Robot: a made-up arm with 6 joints. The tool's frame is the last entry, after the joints.
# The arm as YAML. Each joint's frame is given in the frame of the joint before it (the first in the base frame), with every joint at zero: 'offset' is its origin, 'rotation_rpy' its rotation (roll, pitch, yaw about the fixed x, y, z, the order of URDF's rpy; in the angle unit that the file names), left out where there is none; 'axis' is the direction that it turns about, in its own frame. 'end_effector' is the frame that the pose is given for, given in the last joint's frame.
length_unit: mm
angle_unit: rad
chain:
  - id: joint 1
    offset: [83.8, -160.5, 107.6]
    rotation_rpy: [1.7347, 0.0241, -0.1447]
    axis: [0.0, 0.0, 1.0]
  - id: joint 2
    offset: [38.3, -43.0, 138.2]
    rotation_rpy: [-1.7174, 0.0, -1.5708]
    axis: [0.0, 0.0, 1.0]
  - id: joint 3
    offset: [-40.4, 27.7, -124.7]
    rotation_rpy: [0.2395, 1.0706, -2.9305]
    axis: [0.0, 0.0, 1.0]
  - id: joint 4
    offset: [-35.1, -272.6, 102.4]
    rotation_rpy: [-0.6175, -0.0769, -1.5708]
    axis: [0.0, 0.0, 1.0]
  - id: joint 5
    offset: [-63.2, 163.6, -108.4]
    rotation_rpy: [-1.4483, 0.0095, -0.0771]
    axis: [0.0, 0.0, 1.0]
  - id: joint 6
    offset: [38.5, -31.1, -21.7]
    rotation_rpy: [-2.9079, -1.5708, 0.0]
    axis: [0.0, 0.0, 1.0]
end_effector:
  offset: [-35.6, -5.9, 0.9]
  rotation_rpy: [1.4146, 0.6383, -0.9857]
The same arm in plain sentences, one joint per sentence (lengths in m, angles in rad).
The arm has six revolute joints in a row. What follows holds with every joint at zero, and every direction is one of the base frame's. The first joint sits 0.0838 m along +x and 0.1605 m along -y and 0.1076 m along +z from the base frame's origin and rotates about the direction (-0.146202, -0.975716, -0.163103). The second joint sits 0.0177 m along +x and 0.1333 m along -y and 0.0659 m along -z from the first joint and rotates about the direction (1, -0.0001, 0). The third joint sits 0.1247 m along -x and 0.0207 m along +y and 0.0444 m along +z from the second joint and rotates about the direction (0.465911, -0.093102, 0.87992). The fourth joint sits 0.0475 m along +x and 0.2638 m along +y and 0.1191 m along +z from the third joint and rotates about the direction (-0.122194, -0.239188, 0.963254). The fifth joint sits 0.1437 m along -x and 0.043 m along -y and 0.1414 m along -z from the fourth joint and rotates about -x. The sixth joint sits 0.0217 m along +x and 0.0302 m along +y and 0.0392 m along +z from the fifth joint and rotates about the direction (0, 1, 0.0001). The tool frame, which is the frame that the pose is given for, sits 0.0356 m along +x and 0.0009 m along +y and 0.0059 m along -z from the sixth joint; its axes are the base frame's turned by roll -2.5654, pitch 0.7336 and yaw -2.2108 rad (as in URDF: about the fixed x, then y, then z).
